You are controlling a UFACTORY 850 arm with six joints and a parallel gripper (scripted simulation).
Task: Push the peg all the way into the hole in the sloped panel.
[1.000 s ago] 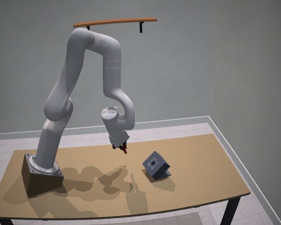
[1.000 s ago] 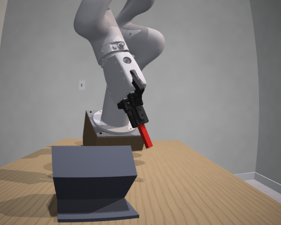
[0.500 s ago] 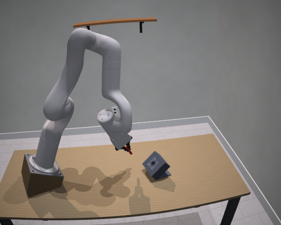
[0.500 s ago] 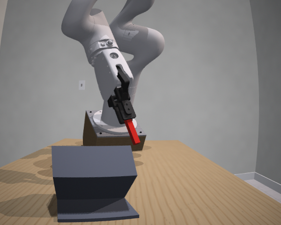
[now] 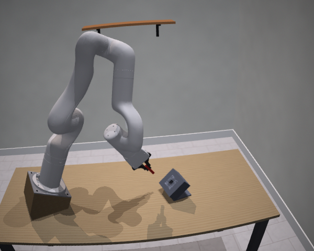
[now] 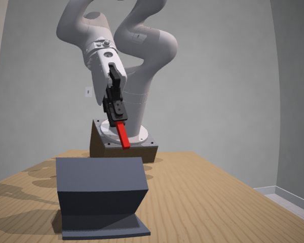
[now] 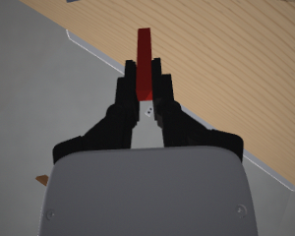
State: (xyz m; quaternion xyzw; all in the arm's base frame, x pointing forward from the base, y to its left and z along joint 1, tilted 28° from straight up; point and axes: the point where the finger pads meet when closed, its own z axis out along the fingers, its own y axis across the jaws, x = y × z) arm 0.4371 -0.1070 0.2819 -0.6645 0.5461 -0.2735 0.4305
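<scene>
The flat base plate lies 150 mm ahead of my hand, 40 mm to the right of it and 180 mm below it. Also, from my hand: red peg (20 mm ahead, 10 mm to the left, 30 mm below).
</scene>
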